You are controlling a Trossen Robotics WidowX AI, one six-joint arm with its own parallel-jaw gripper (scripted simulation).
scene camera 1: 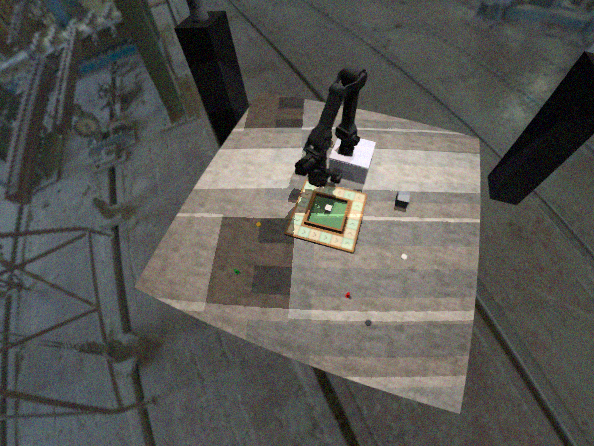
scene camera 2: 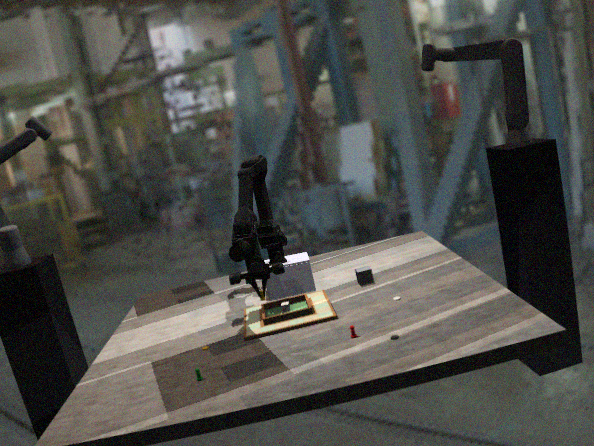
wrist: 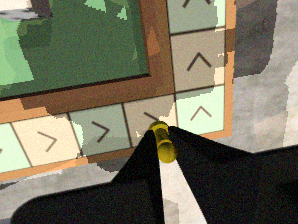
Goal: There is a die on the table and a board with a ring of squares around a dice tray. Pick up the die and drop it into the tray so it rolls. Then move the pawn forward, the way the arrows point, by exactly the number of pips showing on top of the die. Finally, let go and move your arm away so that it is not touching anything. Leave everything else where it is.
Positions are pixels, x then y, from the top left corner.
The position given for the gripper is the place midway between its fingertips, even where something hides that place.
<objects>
The gripper [scene camera 2: 262, 297] holds a yellow pawn.
</objects>
